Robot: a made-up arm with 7 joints.
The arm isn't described. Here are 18 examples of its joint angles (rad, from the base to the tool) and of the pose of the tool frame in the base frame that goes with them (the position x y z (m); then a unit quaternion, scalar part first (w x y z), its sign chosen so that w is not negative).
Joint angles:
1: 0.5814 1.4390 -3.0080 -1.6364 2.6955 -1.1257 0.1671
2: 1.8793 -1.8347 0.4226 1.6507 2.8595 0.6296 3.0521
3: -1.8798 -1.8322 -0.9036 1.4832 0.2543 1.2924 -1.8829
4: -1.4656 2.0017 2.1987 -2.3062 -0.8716 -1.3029 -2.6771
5: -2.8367 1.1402 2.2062 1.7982 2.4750 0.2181 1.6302
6: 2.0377 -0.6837 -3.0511 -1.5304 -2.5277 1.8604 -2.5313
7: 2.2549 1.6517 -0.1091 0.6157 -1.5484 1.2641 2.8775
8: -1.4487 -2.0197 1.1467 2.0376 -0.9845 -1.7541 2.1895
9: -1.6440 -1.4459 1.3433 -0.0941 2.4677 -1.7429 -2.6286
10: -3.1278 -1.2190 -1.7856 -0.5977 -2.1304 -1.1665 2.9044
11: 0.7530 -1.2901 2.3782 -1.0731 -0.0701 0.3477 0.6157
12: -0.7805 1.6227 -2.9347 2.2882 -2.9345 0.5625 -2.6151
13: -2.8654 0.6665 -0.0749 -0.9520 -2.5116 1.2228 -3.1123
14: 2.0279 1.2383 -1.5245 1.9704 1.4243 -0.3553 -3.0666
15: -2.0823 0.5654 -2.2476 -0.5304 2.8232 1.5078 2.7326
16: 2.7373 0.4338 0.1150 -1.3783 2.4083 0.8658 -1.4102
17: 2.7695 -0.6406 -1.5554 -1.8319 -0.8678 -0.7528 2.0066
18: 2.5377 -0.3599 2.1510 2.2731 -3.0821 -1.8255 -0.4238
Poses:
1: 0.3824 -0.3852 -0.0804 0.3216 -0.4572 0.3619 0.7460
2: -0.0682 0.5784 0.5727 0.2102 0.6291 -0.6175 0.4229
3: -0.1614 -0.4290 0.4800 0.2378 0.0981 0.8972 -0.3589
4: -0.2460 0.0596 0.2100 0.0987 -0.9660 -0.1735 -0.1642
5: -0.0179 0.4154 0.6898 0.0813 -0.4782 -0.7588 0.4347
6: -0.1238 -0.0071 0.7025 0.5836 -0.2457 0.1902 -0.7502
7: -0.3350 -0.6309 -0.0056 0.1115 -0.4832 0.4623 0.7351
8: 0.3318 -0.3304 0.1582 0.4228 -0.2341 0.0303 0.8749
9: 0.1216 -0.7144 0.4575 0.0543 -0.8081 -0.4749 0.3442
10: 0.6775 0.1487 0.6906 0.0446 0.4987 -0.8329 -0.2358
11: -0.2191 0.5915 0.7416 0.2236 0.3822 0.8341 -0.3288
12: 0.0577 0.1559 0.6725 0.0732 -0.0531 0.9959 0.0020
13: -0.0257 -0.0210 0.9487 0.6304 -0.3748 -0.6545 -0.1837
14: 0.3216 -0.3687 0.3564 0.6367 -0.0995 -0.7625 0.0581
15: -0.0798 0.5780 0.6918 0.7981 0.2145 -0.2583 0.5002
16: 0.2209 0.1396 0.8334 0.4069 -0.0938 -0.6806 0.6021
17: -0.1052 0.4387 0.4905 0.0131 -0.6090 0.1887 -0.7703
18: 0.0261 0.1804 0.3078 0.6504 -0.4002 0.3758 0.5250
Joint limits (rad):
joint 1: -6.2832..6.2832
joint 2: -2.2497..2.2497
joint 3: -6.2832..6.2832
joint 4: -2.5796..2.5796
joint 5: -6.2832..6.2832
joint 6: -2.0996..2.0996
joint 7: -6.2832..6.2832
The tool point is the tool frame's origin. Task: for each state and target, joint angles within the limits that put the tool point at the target. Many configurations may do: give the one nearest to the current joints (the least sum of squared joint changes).
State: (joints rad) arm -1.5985 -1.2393 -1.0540 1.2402 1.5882 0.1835 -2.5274
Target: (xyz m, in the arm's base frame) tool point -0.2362 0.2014 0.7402
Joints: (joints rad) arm -1.2530 -0.7001 -0.7526 1.7932 1.5472 0.2646 -2.5274
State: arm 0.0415 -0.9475 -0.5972 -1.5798 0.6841 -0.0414 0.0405
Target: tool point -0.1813 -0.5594 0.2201
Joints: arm -0.4630 -0.9477 -0.9413 -1.7433 0.6826 -0.0136 0.0405
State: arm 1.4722 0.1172 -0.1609 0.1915 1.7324 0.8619 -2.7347
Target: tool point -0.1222 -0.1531 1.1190
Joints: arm 1.6263 0.1343 -0.1173 0.1051 1.7370 0.7457 -2.7347
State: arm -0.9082 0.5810 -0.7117 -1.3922 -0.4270 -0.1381 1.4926
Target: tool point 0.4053 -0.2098 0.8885
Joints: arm -0.6726 0.6310 -1.0516 -1.1109 -0.4391 -0.0871 1.4926
